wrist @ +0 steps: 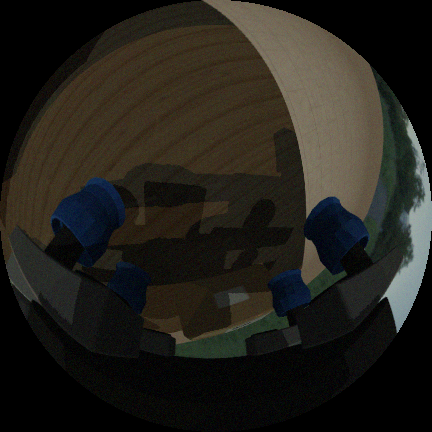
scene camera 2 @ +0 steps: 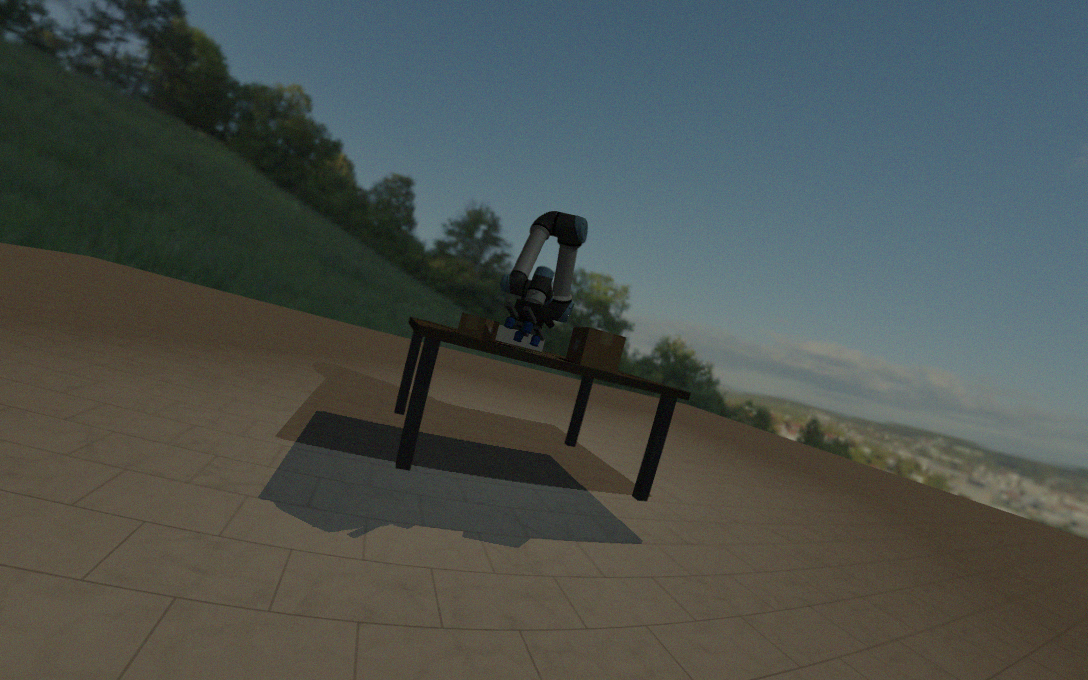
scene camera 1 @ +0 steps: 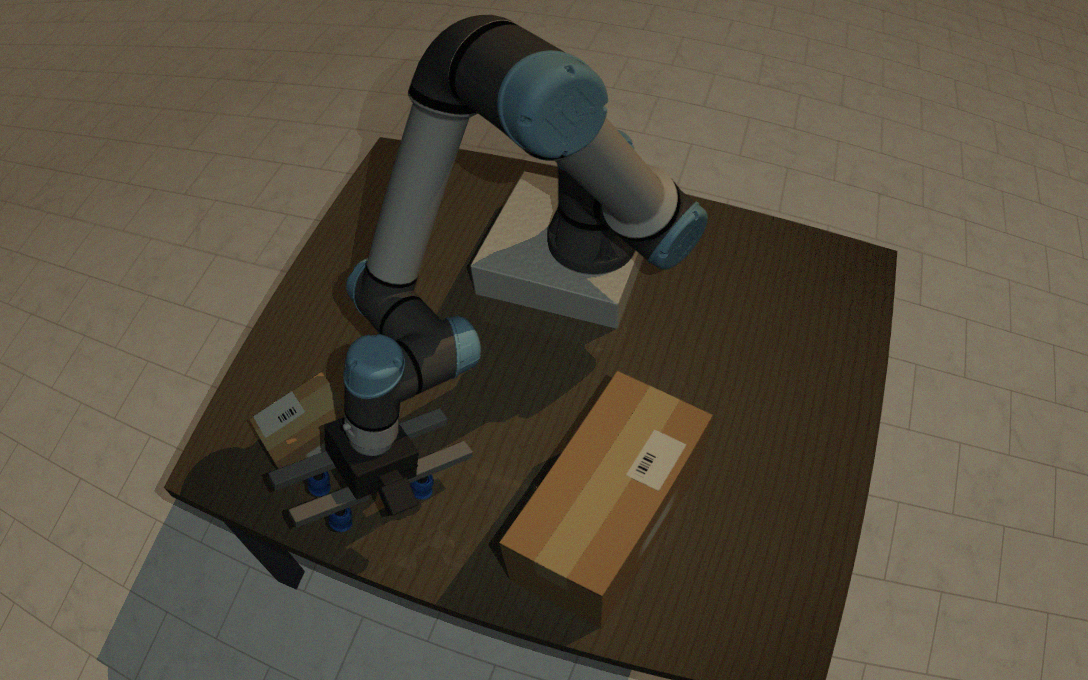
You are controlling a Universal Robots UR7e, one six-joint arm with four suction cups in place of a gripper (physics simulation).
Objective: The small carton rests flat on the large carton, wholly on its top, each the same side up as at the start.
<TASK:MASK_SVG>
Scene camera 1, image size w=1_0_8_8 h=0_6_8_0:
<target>my suction head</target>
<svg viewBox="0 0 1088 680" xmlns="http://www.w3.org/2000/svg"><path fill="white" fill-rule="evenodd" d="M350 507L348 508L348 515L346 509L343 516L338 516L335 513L329 515L329 525L332 529L344 532L351 528L352 512ZM432 474L430 475L430 482L427 477L425 483L419 483L418 481L410 483L417 499L427 499L431 496L434 483ZM328 471L326 472L326 479L324 474L322 480L316 480L314 477L307 479L308 489L311 494L325 496L329 493L331 486Z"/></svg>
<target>small carton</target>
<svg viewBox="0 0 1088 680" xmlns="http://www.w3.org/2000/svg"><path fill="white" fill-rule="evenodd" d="M322 372L249 419L278 469L325 452L324 425L345 417L343 402Z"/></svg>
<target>large carton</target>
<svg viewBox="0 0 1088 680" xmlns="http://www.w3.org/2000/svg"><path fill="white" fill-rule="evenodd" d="M619 371L616 372L551 470L499 542L510 581L599 627L603 626L631 583L702 466L713 417L710 413Z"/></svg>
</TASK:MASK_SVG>
